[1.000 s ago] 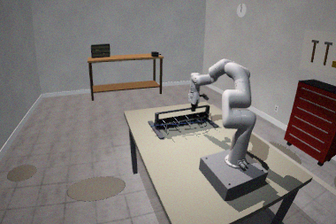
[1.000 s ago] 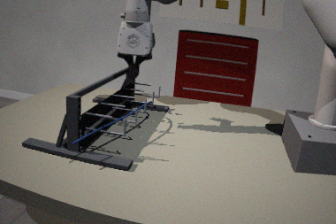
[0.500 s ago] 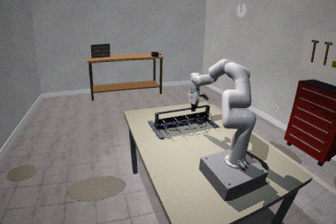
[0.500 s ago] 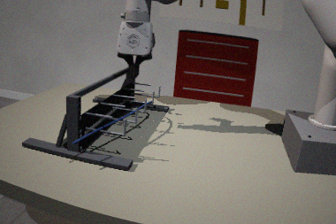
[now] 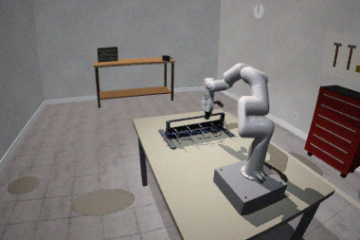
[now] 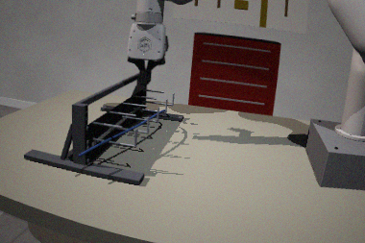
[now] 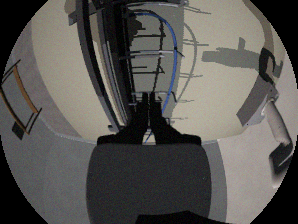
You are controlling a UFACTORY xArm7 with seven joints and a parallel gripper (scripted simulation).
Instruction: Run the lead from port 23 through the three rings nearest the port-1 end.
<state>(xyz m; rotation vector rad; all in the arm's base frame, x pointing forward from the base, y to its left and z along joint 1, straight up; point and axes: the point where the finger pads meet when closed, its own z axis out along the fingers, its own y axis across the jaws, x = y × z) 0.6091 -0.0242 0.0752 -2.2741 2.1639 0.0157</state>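
The rack is 60 mm ahead of my hand, 50 mm to the left of it and 100 mm below it.
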